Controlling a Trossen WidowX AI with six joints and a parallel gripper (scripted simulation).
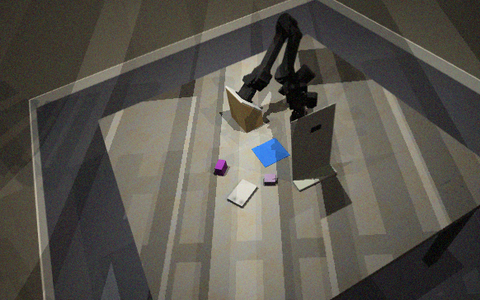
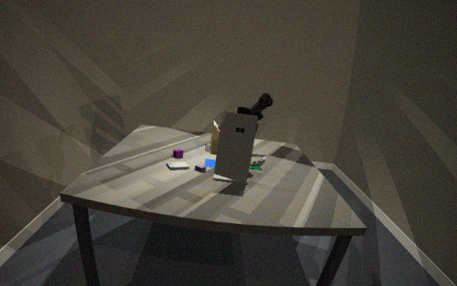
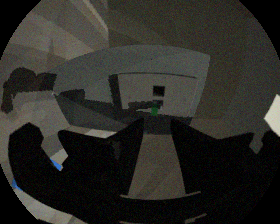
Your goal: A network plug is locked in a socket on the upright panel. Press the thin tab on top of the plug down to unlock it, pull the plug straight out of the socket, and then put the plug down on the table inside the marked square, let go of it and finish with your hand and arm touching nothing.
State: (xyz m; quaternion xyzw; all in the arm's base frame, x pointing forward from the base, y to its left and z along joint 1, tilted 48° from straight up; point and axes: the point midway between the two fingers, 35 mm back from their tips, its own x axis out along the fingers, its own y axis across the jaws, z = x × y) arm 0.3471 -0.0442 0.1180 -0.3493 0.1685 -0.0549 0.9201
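The network plug is 4 cm ahead of my gripper tip. From my gripper tip the other things lie so: blue marked square: 14 cm behind, 7 cm to the right, 25 cm below; then green flat piece: 15 cm behind, 14 cm to the left, 25 cm below; then grey upright panel: 6 cm ahead, 10 cm below.
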